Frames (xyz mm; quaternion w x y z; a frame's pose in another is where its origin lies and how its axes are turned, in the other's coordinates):
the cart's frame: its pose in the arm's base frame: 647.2 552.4 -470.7 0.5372 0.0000 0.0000 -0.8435
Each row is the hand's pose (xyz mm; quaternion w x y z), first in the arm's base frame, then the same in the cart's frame.
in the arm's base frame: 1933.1 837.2 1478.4 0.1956 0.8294 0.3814 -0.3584
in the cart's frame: -801.9 1044.8 1949.1 0.4074 0.1238 0.9044 -0.0275
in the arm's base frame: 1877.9 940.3 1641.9 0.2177 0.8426 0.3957 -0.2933
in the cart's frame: -871.9 951.2 2112.6 0.3643 0.1189 0.9233 0.0261
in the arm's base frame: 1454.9 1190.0 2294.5 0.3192 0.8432 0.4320 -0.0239
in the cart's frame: -919.3 462.3 2765.2 0.1916 0.0886 0.9432 0.2564
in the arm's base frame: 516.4 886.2 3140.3 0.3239 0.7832 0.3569 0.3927
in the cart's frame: -247.2 -259.7 3611.0 0.1572 -0.1197 -0.8524 -0.4842
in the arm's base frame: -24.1 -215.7 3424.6 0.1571 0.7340 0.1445 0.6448
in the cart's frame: 979.9 -283.5 3895.3 0.4595 -0.2724 -0.6967 -0.4789
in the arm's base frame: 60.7 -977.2 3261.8 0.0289 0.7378 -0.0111 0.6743
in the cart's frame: 1634.1 115.4 3732.5 0.5532 -0.4057 -0.6164 -0.3866
